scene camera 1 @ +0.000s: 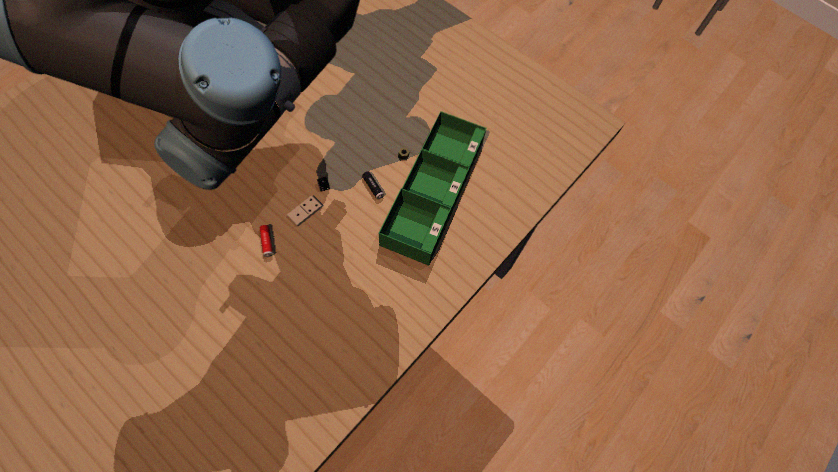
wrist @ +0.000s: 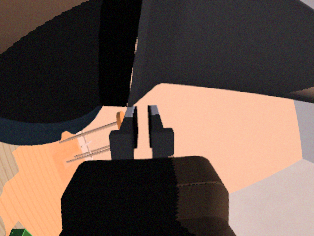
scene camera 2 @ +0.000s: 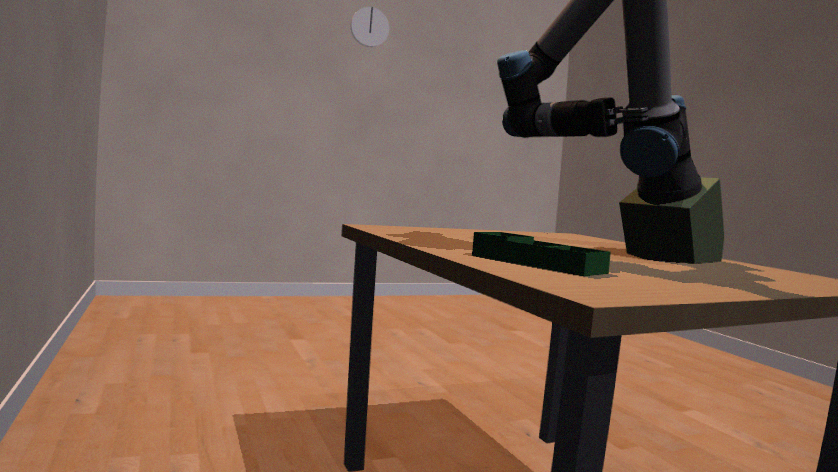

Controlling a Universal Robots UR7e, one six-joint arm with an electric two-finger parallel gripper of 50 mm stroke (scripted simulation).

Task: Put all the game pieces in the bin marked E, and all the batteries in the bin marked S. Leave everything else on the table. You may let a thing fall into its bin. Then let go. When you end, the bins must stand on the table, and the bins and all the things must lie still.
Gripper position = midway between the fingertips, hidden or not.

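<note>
There is my gripper (scene camera 2: 645,114), which the wrist view shows as well (wrist: 142,118). I can also see a bin (scene camera 1: 418,217), and scene camera 2 shows that same bin (scene camera 2: 524,250).
</note>
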